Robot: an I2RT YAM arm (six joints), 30 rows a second.
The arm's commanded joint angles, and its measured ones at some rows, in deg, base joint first. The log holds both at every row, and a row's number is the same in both.
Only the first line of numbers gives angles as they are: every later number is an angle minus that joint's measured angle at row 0.
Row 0, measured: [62.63, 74.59, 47.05, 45.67, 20.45, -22.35]
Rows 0 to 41, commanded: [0.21, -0.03, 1.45, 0.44, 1.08, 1.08]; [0.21, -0.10, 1.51, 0.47, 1.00, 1.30]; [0.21, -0.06, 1.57, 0.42, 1.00, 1.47]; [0.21, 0.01, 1.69, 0.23, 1.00, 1.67]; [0.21, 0.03, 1.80, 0.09, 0.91, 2.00]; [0.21, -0.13, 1.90, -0.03, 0.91, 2.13]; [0.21, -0.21, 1.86, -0.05, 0.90, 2.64]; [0.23, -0.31, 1.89, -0.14, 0.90, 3.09]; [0.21, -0.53, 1.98, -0.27, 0.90, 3.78]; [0.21, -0.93, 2.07, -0.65, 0.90, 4.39]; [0.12, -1.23, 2.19, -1.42, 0.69, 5.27]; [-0.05, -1.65, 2.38, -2.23, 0.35, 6.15]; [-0.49, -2.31, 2.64, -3.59, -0.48, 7.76]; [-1.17, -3.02, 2.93, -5.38, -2.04, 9.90]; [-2.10, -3.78, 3.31, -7.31, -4.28, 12.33]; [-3.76, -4.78, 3.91, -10.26, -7.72, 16.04]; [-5.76, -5.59, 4.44, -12.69, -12.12, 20.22]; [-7.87, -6.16, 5.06, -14.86, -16.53, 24.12]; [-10.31, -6.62, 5.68, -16.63, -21.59, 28.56]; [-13.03, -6.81, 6.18, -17.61, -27.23, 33.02]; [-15.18, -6.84, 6.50, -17.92, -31.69, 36.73]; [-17.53, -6.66, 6.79, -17.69, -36.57, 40.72]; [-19.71, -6.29, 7.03, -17.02, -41.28, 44.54]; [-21.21, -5.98, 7.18, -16.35, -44.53, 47.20]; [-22.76, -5.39, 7.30, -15.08, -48.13, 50.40]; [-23.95, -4.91, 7.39, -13.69, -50.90, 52.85]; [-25.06, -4.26, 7.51, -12.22, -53.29, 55.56]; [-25.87, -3.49, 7.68, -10.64, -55.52, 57.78]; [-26.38, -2.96, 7.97, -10.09, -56.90, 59.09]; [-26.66, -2.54, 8.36, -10.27, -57.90, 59.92]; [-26.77, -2.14, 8.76, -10.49, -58.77, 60.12]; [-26.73, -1.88, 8.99, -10.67, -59.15, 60.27]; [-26.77, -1.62, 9.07, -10.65, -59.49, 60.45]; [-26.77, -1.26, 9.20, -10.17, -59.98, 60.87]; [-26.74, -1.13, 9.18, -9.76, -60.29, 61.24]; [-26.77, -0.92, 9.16, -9.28, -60.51, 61.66]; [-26.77, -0.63, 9.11, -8.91, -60.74, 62.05]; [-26.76, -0.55, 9.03, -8.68, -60.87, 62.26]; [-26.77, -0.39, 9.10, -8.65, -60.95, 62.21]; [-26.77, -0.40, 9.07, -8.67, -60.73, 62.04]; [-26.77, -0.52, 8.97, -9.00, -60.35, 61.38]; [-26.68, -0.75, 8.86, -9.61, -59.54, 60.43]
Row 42, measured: [-25.79, -1.03, 7.19, -12.09, -64.13, 58.45]
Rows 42 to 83, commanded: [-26.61, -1.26, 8.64, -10.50, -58.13, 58.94]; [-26.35, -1.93, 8.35, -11.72, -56.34, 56.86]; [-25.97, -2.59, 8.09, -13.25, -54.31, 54.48]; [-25.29, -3.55, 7.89, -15.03, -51.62, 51.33]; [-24.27, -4.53, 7.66, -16.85, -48.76, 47.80]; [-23.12, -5.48, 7.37, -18.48, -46.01, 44.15]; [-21.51, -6.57, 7.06, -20.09, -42.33, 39.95]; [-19.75, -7.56, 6.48, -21.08, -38.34, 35.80]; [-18.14, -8.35, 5.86, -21.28, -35.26, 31.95]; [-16.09, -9.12, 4.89, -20.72, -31.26, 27.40]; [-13.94, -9.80, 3.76, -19.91, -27.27, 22.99]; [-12.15, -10.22, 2.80, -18.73, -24.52, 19.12]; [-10.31, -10.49, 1.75, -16.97, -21.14, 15.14]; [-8.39, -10.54, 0.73, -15.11, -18.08, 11.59]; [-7.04, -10.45, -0.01, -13.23, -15.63, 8.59]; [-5.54, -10.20, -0.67, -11.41, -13.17, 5.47]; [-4.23, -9.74, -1.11, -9.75, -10.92, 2.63]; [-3.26, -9.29, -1.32, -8.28, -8.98, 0.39]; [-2.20, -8.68, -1.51, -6.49, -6.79, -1.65]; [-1.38, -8.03, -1.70, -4.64, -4.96, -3.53]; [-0.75, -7.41, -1.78, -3.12, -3.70, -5.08]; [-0.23, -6.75, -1.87, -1.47, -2.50, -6.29]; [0.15, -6.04, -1.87, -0.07, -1.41, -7.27]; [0.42, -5.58, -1.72, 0.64, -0.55, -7.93]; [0.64, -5.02, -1.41, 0.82, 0.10, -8.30]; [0.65, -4.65, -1.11, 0.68, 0.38, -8.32]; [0.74, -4.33, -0.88, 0.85, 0.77, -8.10]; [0.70, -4.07, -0.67, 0.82, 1.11, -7.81]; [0.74, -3.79, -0.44, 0.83, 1.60, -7.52]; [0.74, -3.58, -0.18, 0.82, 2.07, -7.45]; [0.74, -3.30, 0.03, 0.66, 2.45, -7.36]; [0.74, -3.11, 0.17, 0.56, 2.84, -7.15]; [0.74, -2.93, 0.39, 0.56, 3.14, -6.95]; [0.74, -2.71, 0.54, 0.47, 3.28, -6.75]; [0.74, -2.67, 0.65, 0.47, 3.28, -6.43]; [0.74, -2.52, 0.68, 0.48, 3.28, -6.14]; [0.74, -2.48, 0.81, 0.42, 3.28, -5.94]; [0.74, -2.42, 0.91, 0.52, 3.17, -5.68]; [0.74, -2.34, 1.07, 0.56, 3.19, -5.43]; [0.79, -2.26, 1.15, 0.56, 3.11, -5.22]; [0.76, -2.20, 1.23, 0.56, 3.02, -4.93]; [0.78, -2.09, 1.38, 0.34, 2.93, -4.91]
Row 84, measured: [0.39, -2.43, -0.37, -1.20, 2.23, -5.62]
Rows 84 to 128, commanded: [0.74, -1.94, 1.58, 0.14, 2.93, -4.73]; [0.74, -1.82, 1.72, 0.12, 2.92, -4.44]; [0.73, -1.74, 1.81, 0.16, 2.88, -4.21]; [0.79, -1.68, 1.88, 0.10, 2.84, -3.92]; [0.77, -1.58, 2.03, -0.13, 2.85, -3.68]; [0.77, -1.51, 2.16, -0.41, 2.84, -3.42]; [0.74, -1.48, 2.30, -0.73, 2.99, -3.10]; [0.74, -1.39, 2.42, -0.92, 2.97, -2.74]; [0.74, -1.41, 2.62, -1.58, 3.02, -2.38]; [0.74, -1.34, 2.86, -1.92, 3.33, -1.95]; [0.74, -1.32, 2.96, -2.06, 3.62, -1.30]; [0.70, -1.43, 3.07, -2.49, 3.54, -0.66]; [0.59, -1.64, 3.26, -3.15, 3.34, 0.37]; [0.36, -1.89, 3.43, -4.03, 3.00, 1.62]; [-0.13, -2.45, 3.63, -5.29, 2.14, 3.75]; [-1.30, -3.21, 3.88, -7.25, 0.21, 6.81]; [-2.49, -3.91, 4.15, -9.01, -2.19, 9.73]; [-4.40, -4.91, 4.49, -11.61, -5.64, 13.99]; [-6.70, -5.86, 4.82, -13.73, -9.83, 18.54]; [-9.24, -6.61, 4.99, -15.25, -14.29, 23.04]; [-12.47, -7.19, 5.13, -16.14, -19.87, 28.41]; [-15.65, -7.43, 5.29, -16.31, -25.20, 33.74]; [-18.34, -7.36, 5.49, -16.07, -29.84, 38.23]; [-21.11, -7.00, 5.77, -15.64, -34.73, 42.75]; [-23.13, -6.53, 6.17, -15.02, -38.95, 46.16]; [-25.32, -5.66, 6.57, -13.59, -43.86, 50.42]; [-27.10, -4.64, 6.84, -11.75, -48.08, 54.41]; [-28.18, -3.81, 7.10, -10.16, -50.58, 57.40]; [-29.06, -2.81, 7.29, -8.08, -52.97, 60.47]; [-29.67, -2.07, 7.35, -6.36, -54.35, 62.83]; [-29.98, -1.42, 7.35, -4.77, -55.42, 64.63]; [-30.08, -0.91, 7.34, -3.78, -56.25, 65.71]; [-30.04, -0.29, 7.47, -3.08, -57.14, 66.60]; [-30.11, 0.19, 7.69, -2.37, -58.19, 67.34]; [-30.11, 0.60, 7.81, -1.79, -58.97, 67.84]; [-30.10, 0.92, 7.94, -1.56, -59.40, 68.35]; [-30.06, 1.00, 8.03, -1.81, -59.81, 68.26]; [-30.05, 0.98, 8.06, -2.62, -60.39, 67.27]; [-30.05, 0.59, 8.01, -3.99, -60.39, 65.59]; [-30.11, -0.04, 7.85, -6.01, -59.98, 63.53]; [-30.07, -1.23, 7.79, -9.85, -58.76, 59.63]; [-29.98, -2.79, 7.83, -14.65, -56.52, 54.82]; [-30.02, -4.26, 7.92, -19.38, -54.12, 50.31]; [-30.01, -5.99, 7.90, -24.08, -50.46, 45.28]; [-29.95, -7.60, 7.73, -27.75, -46.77, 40.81]
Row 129, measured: [-30.10, -2.17, 6.86, -16.24, -54.21, 54.67]
